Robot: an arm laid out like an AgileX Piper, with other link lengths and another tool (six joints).
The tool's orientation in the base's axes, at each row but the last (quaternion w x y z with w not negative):
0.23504, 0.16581, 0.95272, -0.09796
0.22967, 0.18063, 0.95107, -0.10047
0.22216, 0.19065, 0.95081, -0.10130
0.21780, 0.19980, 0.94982, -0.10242
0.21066, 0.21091, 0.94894, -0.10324
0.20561, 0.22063, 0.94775, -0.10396
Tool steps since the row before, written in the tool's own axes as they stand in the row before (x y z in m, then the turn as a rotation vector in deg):
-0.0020, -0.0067, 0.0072, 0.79, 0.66, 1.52
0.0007, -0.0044, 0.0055, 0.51, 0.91, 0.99
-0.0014, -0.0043, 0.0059, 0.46, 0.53, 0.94
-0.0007, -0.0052, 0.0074, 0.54, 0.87, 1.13
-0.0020, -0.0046, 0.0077, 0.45, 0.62, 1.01
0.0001, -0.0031, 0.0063, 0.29, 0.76, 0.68
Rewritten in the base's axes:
0.0022, -0.0086, -0.0046, 0.21, 0.42, -1.77
-0.0001, -0.0053, -0.0047, 0.33, 0.71, -1.21
0.0017, -0.0060, -0.0041, 0.20, 0.37, -1.10
0.0011, -0.0070, -0.0057, 0.34, 0.64, -1.34
0.0023, -0.0070, -0.0055, 0.26, 0.42, -1.16
0.0007, -0.0045, -0.0053, 0.35, 0.58, -0.81

